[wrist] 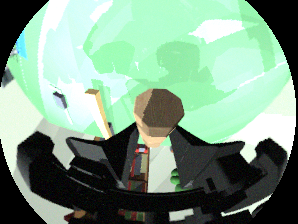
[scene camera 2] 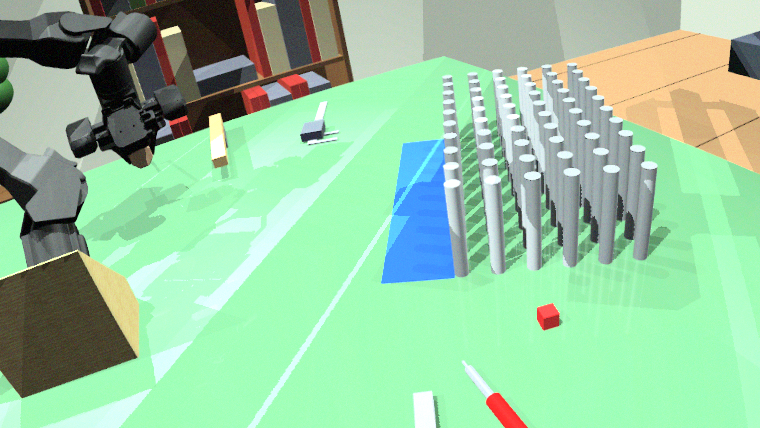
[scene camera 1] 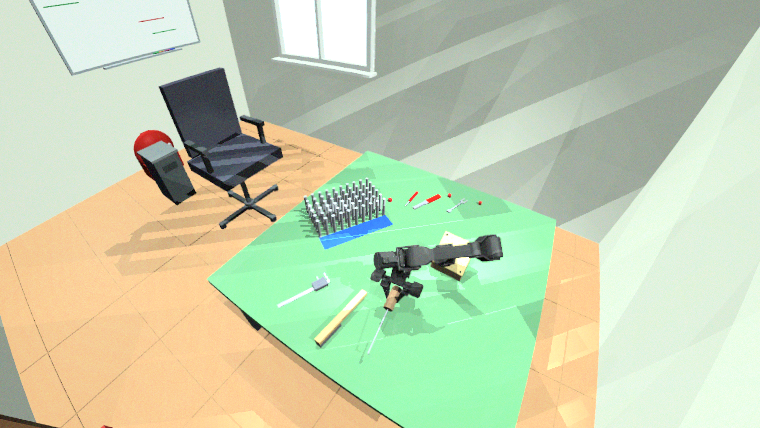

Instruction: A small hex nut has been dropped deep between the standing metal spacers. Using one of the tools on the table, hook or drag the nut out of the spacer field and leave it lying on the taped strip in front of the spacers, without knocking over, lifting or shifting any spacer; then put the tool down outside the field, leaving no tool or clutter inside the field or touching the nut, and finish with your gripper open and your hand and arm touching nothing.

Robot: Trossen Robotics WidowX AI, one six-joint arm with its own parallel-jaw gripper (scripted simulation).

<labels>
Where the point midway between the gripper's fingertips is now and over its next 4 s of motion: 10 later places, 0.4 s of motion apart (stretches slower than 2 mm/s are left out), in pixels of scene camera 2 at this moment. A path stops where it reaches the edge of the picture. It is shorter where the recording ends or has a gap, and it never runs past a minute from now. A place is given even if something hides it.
The gripper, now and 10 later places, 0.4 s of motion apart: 141, 158; 123, 135; 105, 114; 114, 108; 131, 105; 146, 102; 163, 98; 179, 92; 196, 84; 208, 82; 220, 80
</labels>
